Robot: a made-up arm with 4 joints.
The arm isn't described. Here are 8 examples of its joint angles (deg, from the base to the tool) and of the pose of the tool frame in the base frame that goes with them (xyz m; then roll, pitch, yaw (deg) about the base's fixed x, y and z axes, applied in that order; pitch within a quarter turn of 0, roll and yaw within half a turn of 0).
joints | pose
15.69 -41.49 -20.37 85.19 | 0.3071 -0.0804 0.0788 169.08 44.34 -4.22
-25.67 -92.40 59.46 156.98 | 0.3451 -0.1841 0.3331 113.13 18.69 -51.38
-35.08 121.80 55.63 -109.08 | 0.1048 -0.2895 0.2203 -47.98 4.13 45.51
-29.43 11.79 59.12 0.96 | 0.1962 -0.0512 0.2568 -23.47 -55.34 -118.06
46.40 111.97 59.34 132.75 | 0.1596 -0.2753 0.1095 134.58 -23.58 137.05
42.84 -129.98 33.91 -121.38 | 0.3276 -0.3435 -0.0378 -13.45 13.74 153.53
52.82 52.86 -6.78 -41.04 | 0.0973 -0.1552 0.0800 -150.88 33.46 -27.33
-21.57 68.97 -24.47 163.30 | 0.1207 -0.1930 0.1861 -108.85 72.86 -114.13
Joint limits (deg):
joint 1: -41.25..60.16
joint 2: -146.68..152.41
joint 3: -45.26..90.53
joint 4: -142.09..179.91
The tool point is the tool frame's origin. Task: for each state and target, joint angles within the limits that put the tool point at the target. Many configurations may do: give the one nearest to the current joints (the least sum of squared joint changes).
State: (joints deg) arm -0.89 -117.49 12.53 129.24
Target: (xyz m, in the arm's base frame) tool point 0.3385 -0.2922 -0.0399
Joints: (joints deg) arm 39.13 -120.96 3.68 165.63
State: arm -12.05 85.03 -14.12 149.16
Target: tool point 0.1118 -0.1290 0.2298
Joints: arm -39.97 43.59 3.48 153.68
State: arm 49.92 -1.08 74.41 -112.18
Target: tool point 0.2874 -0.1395 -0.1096
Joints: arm 59.91 -38.04 89.45 -88.12
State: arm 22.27 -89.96 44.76 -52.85
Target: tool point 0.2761 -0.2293 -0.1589
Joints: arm 57.51 -74.35 37.02 -45.88
